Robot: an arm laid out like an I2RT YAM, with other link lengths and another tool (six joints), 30 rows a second.
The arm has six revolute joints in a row. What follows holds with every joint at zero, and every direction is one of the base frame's.
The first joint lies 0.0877 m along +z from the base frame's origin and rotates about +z.
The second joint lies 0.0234 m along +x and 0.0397 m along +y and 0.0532 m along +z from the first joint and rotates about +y.
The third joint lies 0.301 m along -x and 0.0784 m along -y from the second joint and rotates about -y.
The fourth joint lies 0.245 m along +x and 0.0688 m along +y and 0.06 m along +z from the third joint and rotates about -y.
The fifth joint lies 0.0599 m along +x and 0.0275 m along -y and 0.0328 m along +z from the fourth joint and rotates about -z.
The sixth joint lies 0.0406 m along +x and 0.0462 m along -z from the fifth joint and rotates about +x.
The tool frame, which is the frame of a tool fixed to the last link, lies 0.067 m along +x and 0.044 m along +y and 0.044 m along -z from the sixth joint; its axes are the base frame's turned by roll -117.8, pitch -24.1 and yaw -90 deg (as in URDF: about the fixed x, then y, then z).
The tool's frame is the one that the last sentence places.
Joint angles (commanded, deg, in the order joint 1, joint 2, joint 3, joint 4, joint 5, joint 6), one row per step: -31.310, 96.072, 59.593, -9.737, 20.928, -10.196; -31.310, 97.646, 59.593, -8.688, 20.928, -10.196; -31.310, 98.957, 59.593, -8.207, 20.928, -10.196; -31.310, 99.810, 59.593, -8.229, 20.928, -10.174; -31.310, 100.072, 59.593, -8.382, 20.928, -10.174; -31.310, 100.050, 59.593, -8.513, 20.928, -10.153; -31.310, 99.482, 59.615, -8.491, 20.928, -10.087; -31.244, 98.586, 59.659, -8.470, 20.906, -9.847; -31.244, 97.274, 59.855, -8.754, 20.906, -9.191; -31.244, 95.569, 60.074, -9.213, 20.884, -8.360; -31.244, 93.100, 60.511, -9.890, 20.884, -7.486; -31.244, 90.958, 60.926, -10.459, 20.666, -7.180; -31.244, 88.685, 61.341, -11.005, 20.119, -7.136; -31.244, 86.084, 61.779, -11.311, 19.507, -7.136; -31.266, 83.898, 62.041, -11.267, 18.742, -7.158; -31.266, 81.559, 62.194, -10.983, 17.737, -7.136; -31.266, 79.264, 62.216, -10.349, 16.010, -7.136; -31.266, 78.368, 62.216, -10.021, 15.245, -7.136
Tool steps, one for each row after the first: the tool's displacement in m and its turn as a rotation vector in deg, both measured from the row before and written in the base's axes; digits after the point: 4 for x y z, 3 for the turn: 0.0033, -0.0020, -0.0080, 0.273, 0.449, 0.000; 0.0016, -0.0010, -0.0072, 0.431, 0.709, 0.000; 0.0002, -0.0001, -0.0051, 0.462, 0.734, -0.015; -0.0004, 0.0002, -0.0017, 0.216, 0.355, 0.000; -0.0003, 0.0002, 0.0000, 0.064, 0.080, -0.015; 0.0001, 0.0000, 0.0035, -0.296, -0.564, -0.046; 0.0005, 0.0005, 0.0057, -0.401, -0.981, -0.086; 0.0003, 0.0005, 0.0087, -0.398, -1.464, -0.447; -0.0003, 0.0010, 0.0110, -0.434, -1.797, -0.538; -0.0009, 0.0014, 0.0164, -0.812, -2.479, -0.563; -0.0014, 0.0016, 0.0143, -0.781, -1.979, -0.026; -0.0019, 0.0025, 0.0149, -0.795, -2.041, 0.396; -0.0023, 0.0028, 0.0173, -1.103, -2.528, 0.489; -0.0020, 0.0028, 0.0143, -0.935, -2.339, 0.621; -0.0023, 0.0037, 0.0149, -0.977, -2.662, 0.844; -0.0017, 0.0051, 0.0145, -0.819, -2.955, 1.512; -0.0006, 0.0022, 0.0058, -0.341, -1.225, 0.683
